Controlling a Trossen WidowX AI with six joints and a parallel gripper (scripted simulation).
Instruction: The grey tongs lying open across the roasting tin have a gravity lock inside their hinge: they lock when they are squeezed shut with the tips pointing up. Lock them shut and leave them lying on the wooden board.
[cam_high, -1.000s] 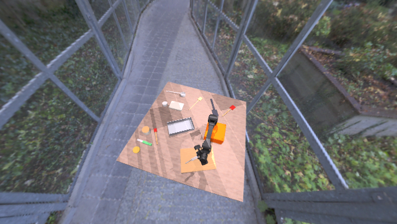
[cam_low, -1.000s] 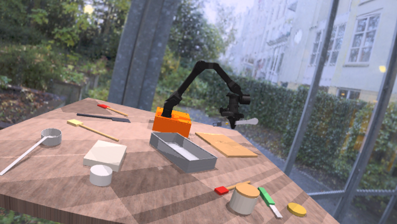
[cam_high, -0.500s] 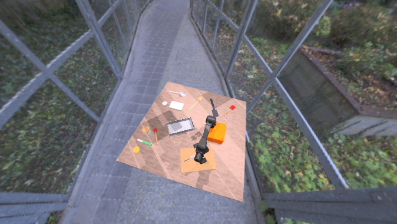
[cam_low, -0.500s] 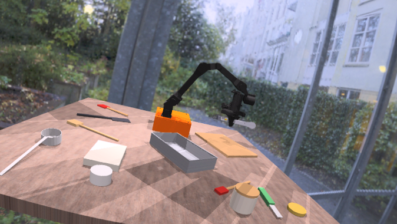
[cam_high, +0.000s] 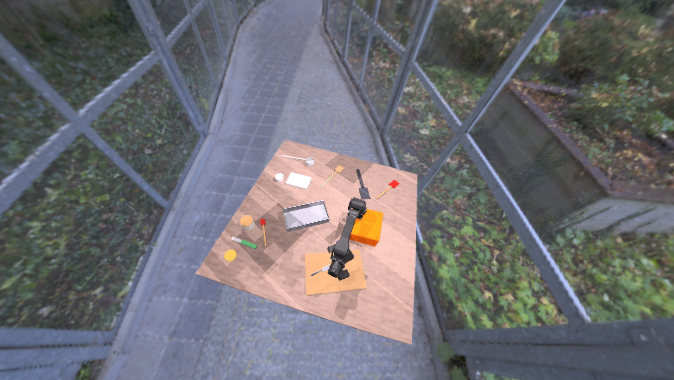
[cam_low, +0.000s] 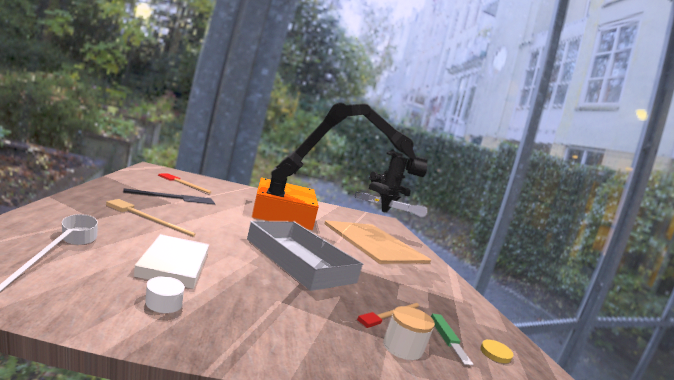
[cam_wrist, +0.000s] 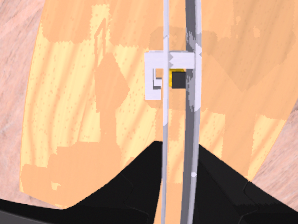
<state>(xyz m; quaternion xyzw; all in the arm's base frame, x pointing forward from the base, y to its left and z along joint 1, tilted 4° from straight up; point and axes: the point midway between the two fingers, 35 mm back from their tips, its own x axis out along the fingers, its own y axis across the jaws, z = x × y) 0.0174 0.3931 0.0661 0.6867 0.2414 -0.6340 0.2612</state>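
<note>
My gripper tip is now 110 mm above the wooden board. Also, from my gripper tip: green-handled knife 620 mm ahead, 60 mm to the left, 110 mm below; lidded jar 660 mm ahead, 60 mm to the right, 90 mm below; grey roasting tin 330 mm ahead, 270 mm to the right, 90 mm below.
</note>
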